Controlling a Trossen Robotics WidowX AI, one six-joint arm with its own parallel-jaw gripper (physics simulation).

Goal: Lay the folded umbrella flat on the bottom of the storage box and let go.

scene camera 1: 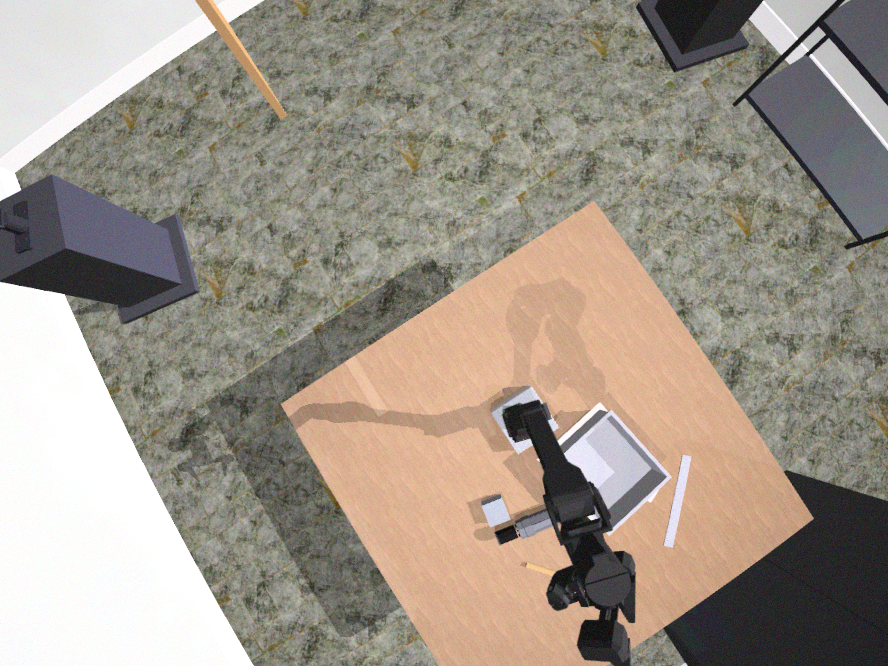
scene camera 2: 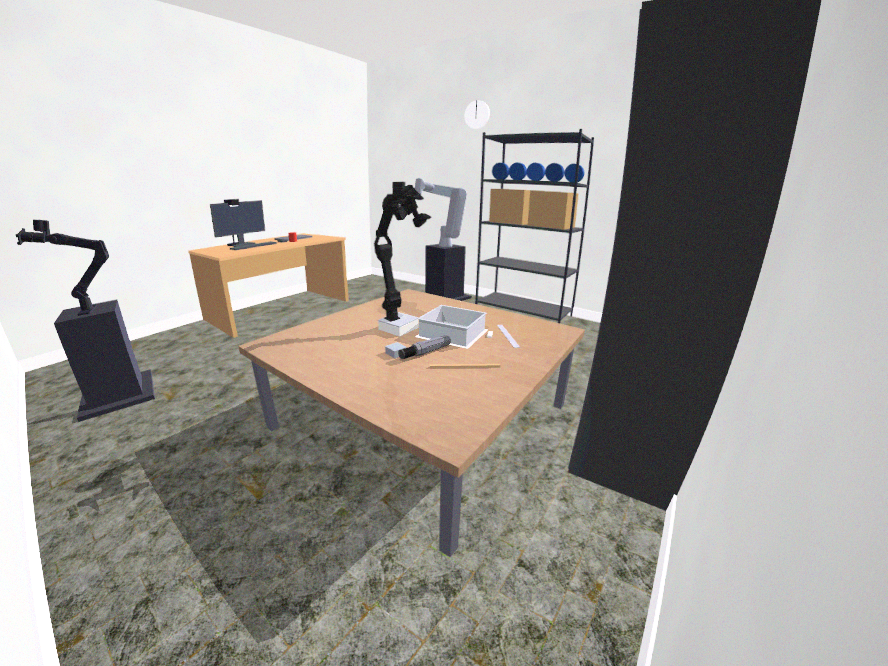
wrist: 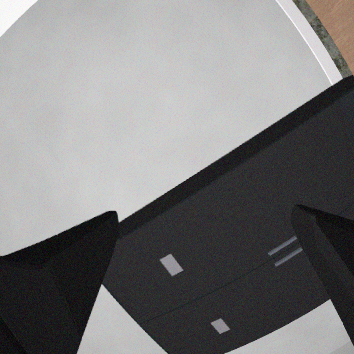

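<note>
Scene camera 2: my gripper visible. Wrist view: my gripper visible as well. My gripper is open, holding nothing. On the table rest a white storage box and a folded umbrella.
</note>
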